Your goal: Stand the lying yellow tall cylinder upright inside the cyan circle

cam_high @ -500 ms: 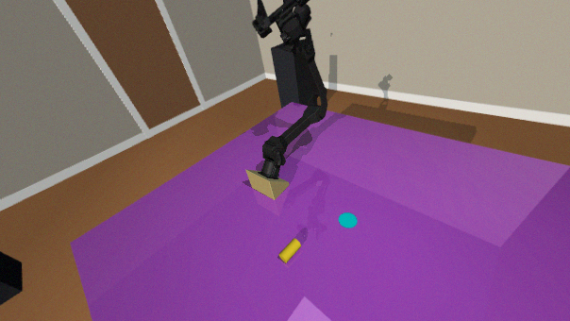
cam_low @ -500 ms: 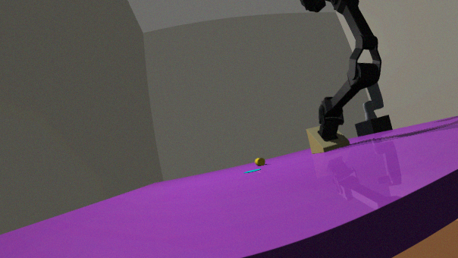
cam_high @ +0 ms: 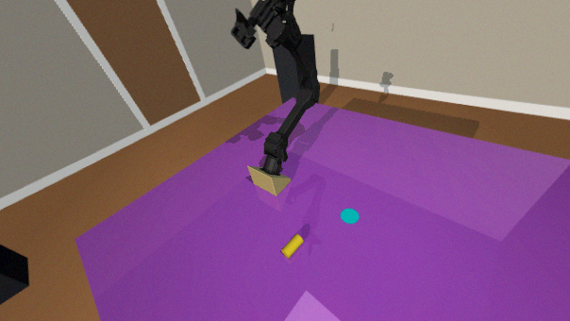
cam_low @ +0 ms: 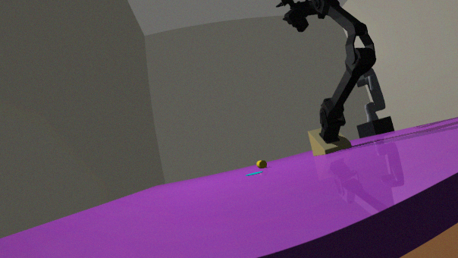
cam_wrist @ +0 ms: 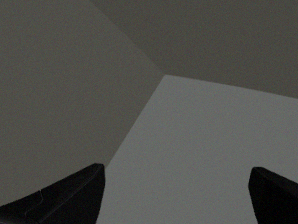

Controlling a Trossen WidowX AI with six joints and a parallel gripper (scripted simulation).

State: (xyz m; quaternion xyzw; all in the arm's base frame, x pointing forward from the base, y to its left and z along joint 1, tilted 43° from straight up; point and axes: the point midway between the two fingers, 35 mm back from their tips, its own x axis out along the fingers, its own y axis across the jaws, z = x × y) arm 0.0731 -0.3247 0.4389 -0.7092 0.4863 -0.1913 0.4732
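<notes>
The yellow cylinder is 20 cm ahead of my gripper tip, 20 cm to the right of it and 60 cm below it. Round my gripper tip: cyan circle: 28 cm ahead, 1 cm to the left, 62 cm below.
</notes>
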